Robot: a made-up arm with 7 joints. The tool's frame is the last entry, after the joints.
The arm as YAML. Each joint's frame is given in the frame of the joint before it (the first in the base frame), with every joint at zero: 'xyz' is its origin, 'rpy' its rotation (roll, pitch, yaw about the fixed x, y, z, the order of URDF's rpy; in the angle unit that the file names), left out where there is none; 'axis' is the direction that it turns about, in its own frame. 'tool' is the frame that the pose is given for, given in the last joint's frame.
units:
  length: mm
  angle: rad
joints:
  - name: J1
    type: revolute
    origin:
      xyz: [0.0, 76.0, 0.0]
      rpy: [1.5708, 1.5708, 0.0]
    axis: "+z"
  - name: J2
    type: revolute
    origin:
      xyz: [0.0, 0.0, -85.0]
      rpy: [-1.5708, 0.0, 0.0]
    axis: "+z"
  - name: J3
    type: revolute
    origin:
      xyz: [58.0, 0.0, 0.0]
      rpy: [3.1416, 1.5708, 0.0]
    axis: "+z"
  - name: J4
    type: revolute
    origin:
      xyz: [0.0, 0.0, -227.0]
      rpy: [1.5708, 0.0, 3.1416]
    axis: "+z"
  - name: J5
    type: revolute
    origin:
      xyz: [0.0, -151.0, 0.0]
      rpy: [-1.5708, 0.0, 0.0]
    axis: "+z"
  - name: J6
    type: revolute
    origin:
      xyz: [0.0, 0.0, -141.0]
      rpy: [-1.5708, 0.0, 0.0]
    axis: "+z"
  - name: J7
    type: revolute
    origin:
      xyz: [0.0, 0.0, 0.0]
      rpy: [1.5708, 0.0, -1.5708]
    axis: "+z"
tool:
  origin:
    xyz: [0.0, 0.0, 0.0]
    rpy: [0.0, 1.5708, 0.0]
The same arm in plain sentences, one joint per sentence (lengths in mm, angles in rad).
The arm has seven revolute joints in a row. What follows holds with every joint at zero, and every direction is one of the base frame's.
The first joint sits 76.0 mm along +y from the base frame's origin and rotates about -y.
The second joint sits 85.0 mm along +y from the first joint and rotates about +x.
The third joint sits 58.0 mm along -z from the second joint and rotates about +z.
The fourth joint sits 227.0 mm along -z from the third joint and rotates about -y.
The fifth joint sits 151.0 mm along -z from the fourth joint and rotates about +z.
The sixth joint sits 141.0 mm along -z from the fifth joint and rotates about +y.
The seventh joint sits at the same point as the sixth joint and rotates about -x.
The tool frame, which is the frame that the pose is given for, sits at the same point as the seventh joint; its axes are the base frame's turned by roll 0.0000, pitch 0.0000 and yaw 0.0000 rad (as in URDF: about the fixed x, then y, then z).

